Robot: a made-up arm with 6 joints. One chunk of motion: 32 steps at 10 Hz.
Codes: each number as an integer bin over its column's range. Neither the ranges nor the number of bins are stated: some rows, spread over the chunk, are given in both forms.
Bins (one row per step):
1: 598 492 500 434 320 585
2: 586 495 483 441 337 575
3: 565 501 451 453 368 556
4: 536 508 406 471 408 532
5: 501 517 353 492 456 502
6: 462 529 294 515 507 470
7: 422 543 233 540 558 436
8: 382 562 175 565 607 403
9: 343 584 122 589 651 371
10: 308 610 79 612 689 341
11: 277 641 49 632 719 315
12: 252 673 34 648 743 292
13: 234 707 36 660 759 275
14: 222 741 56 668 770 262
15: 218 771 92 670 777 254
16: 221 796 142 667 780 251
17: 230 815 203 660 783 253
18: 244 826 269 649 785 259
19: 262 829 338 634 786 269
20: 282 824 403 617 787 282
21: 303 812 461 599 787 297
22: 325 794 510 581 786 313
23: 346 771 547 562 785 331
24: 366 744 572 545 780 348
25: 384 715 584 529 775 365
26: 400 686 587 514 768 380
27: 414 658 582 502 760 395
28: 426 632 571 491 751 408
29: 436 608 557 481 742 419
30: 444 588 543 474 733 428
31: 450 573 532 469 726 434
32: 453 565 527 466 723 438
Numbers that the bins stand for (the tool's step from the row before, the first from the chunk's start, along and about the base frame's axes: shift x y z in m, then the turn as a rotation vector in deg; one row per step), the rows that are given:
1: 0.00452 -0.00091 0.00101 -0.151 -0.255 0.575
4: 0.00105 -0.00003 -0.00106 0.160 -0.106 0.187
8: -0.00759 0.00294 -0.00615 0.951 0.233 -0.755
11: -0.01347 0.00729 -0.00892 1.514 0.424 -1.398
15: -0.01678 0.01445 -0.00797 1.834 0.522 -1.844
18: -0.01532 0.01748 -0.00408 1.657 0.536 -1.807
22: -0.01078 0.01571 0.00123 1.085 0.538 -1.413
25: -0.00747 0.01136 0.00286 0.648 0.519 -1.033
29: -0.00456 0.00547 0.00227 0.244 0.463 -0.638
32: -0.00361 0.00311 0.00161 0.118 0.430 -0.499
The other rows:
2: 0.00385 -0.00075 0.00064 -0.092 -0.227 0.502
3: 0.00267 -0.00042 -0.00007 0.009 -0.174 0.363
5: -0.00092 0.00046 -0.00223 0.337 -0.024 -0.032
6: -0.00310 0.00112 -0.00353 0.530 0.063 -0.266
7: -0.00534 0.00189 -0.00487 0.741 0.150 -0.514
9: -0.00977 0.00415 -0.00731 1.153 0.308 -0.989
10: -0.01173 0.00558 -0.00826 1.346 0.372 -1.208
12: -0.01487 0.00905 -0.00925 1.649 0.464 -1.566
13: -0.01588 0.01092 -0.00921 1.750 0.492 -1.690
14: -0.01656 0.01280 -0.00877 1.817 0.510 -1.785
16: -0.01661 0.01582 -0.00687 1.808 0.527 -1.866
17: -0.01611 0.01687 -0.00553 1.750 0.532 -1.851
19: -0.01431 0.01764 -0.00256 1.531 0.538 -1.734
20: -0.01319 0.01737 -0.00113 1.388 0.539 -1.639
21: -0.01202 0.01670 0.00015 1.237 0.539 -1.530
23: -0.00960 0.01445 0.00205 0.926 0.536 -1.281
24: -0.00848 0.01296 0.00260 0.783 0.527 -1.157
26: -0.00658 0.00977 0.00293 0.522 0.507 -0.923
27: -0.00579 0.00823 0.00282 0.421 0.493 -0.814
28: -0.00512 0.00679 0.00257 0.329 0.478 -0.719
30: -0.00411 0.00437 0.00196 0.186 0.447 -0.572
31: -0.00377 0.00355 0.00172 0.144 0.435 -0.529

